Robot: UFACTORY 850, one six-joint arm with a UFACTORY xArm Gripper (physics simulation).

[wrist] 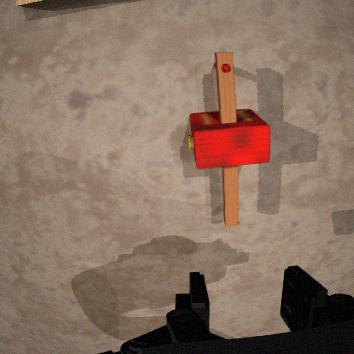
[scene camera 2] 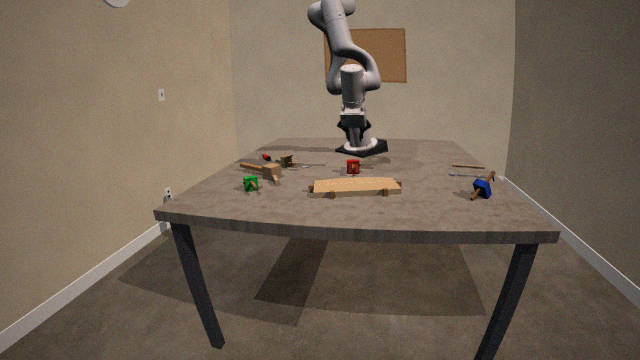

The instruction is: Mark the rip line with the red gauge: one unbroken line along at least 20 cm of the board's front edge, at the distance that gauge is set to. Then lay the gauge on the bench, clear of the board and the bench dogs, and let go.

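Note:
The red gauge (scene camera 2: 353, 166) (wrist: 231, 145) lies on the bench (scene camera 2: 280, 212) (wrist: 110, 160) behind the board, its wooden beam pointing toward the board in the wrist view. The pale board (scene camera 2: 355, 186) lies between small brown bench dogs (scene camera 2: 332, 194) (scene camera 2: 385, 192); part of it shows at the wrist view's top left. Whether its top bears a line cannot be made out. My gripper (scene camera 2: 355, 142) (wrist: 242, 294) is partly open and empty. It hangs above the bench, behind the red gauge and apart from it.
A green gauge (scene camera 2: 250, 183), a mallet (scene camera 2: 271, 172), a small brown tool (scene camera 2: 286, 161) and a red-handled tool (scene camera 2: 266, 157) lie left. A blue gauge (scene camera 2: 482, 188), a thin wooden stick (scene camera 2: 468, 166) and a thin metal tool (scene camera 2: 465, 175) lie right.

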